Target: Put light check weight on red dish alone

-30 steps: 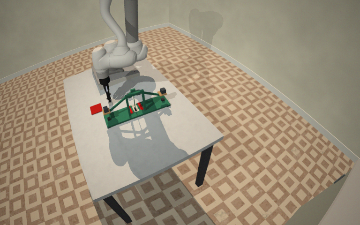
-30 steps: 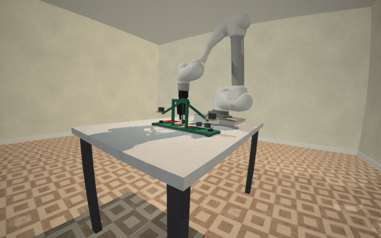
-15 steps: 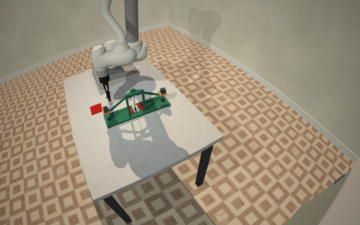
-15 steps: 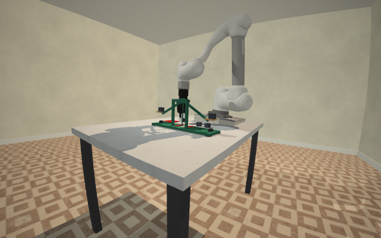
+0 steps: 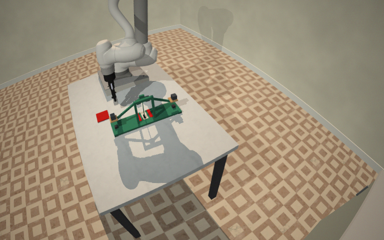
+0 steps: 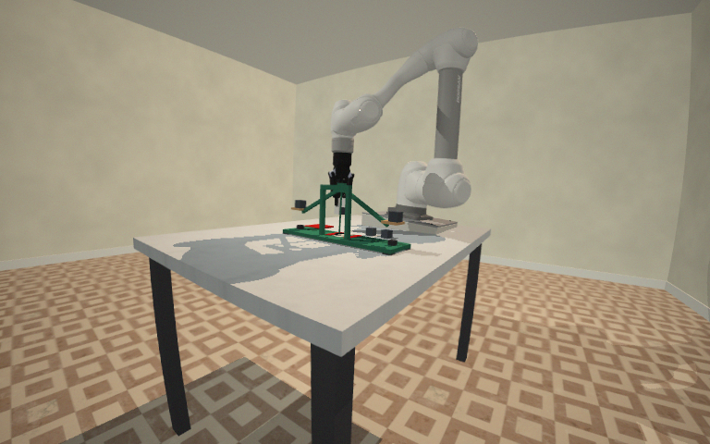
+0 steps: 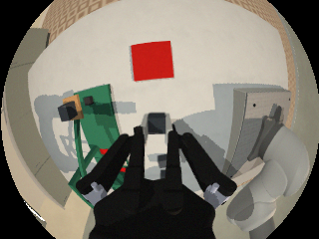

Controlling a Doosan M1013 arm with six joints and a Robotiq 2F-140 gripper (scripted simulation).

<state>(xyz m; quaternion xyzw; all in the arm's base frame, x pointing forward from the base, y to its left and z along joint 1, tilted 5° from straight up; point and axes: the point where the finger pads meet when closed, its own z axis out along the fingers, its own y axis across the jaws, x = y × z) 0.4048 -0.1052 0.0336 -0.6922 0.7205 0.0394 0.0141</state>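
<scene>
My gripper is now 120 mm to the left of the flat red dish, 100 mm above it and 10 mm short of it. Also, from my hand: balance beam 170 mm ahead, 150 mm to the left; green rocker balance 170 mm ahead, 150 mm to the left, 10 mm below.
</scene>
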